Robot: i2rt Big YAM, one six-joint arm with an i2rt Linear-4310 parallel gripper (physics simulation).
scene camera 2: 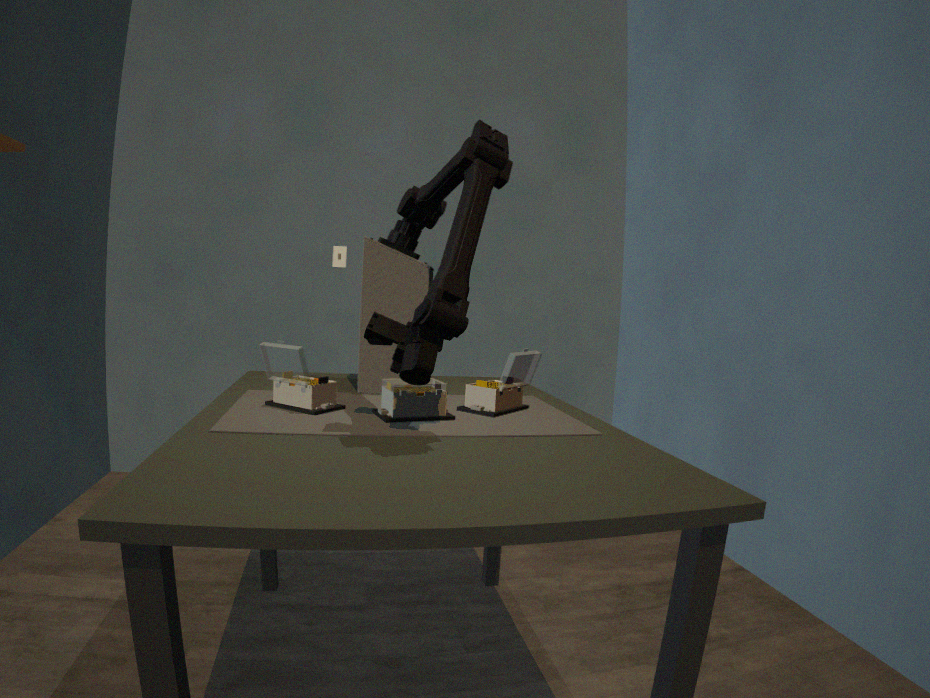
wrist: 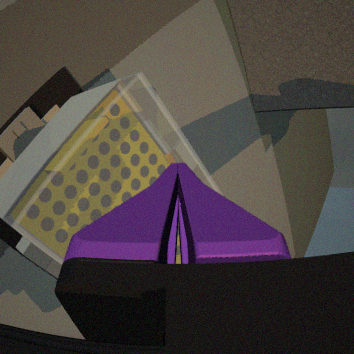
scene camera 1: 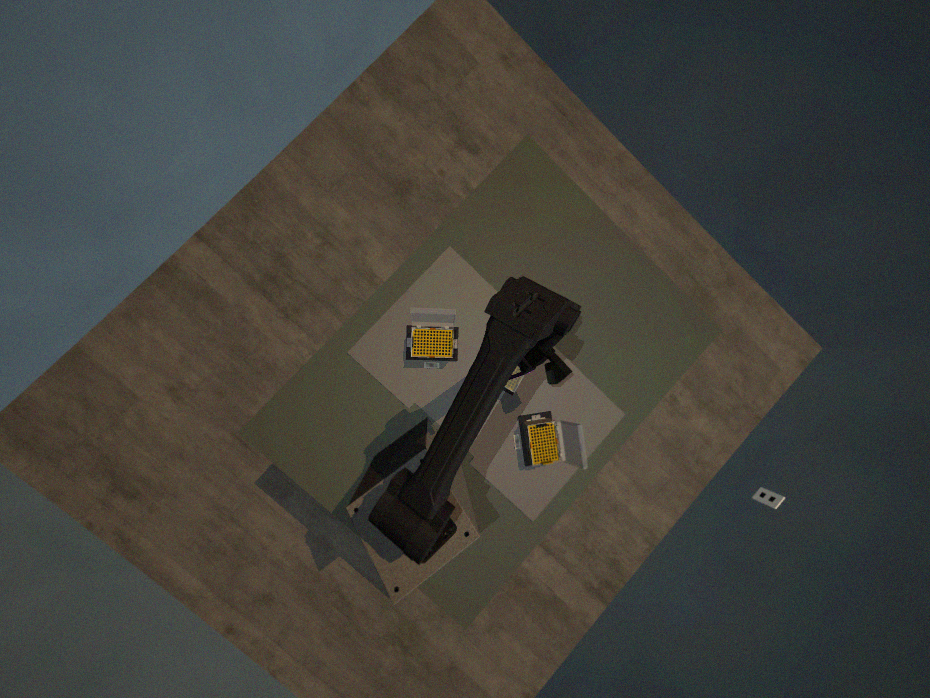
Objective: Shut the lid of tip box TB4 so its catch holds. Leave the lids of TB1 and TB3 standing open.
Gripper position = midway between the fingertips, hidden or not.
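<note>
There's a tip box [wrist: 49, 114] here, along with a pale mat [wrist: 188, 59] and a yellow rack [scene camera 1: 425, 342]. My gripper [wrist: 177, 174] is in view too, and the wrist view misses the rack, which is hidden by my gripper.
</note>
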